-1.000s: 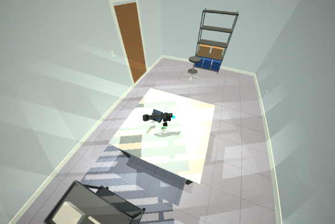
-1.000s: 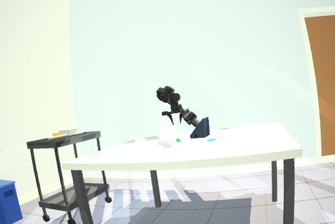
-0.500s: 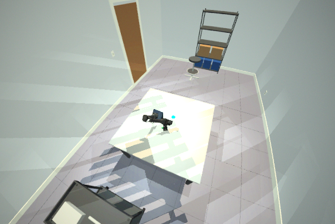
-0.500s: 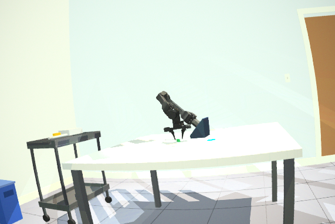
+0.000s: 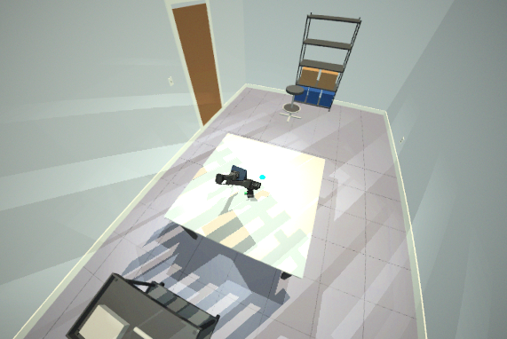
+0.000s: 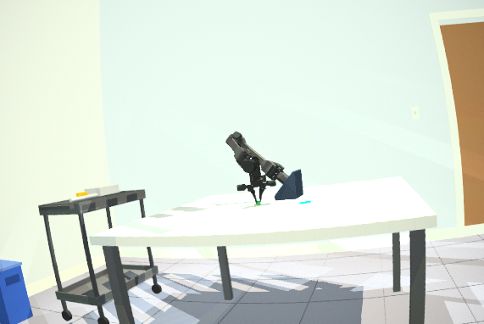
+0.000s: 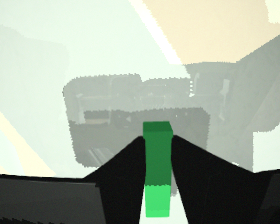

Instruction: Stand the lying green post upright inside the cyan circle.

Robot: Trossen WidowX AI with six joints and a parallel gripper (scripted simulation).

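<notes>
Right now the cyan circle is 230 mm to the left of my gripper tip, 60 mm ahead of it and 10 mm below it. Round my gripper tip: green post 20 mm behind, 10 mm to the right.
</notes>
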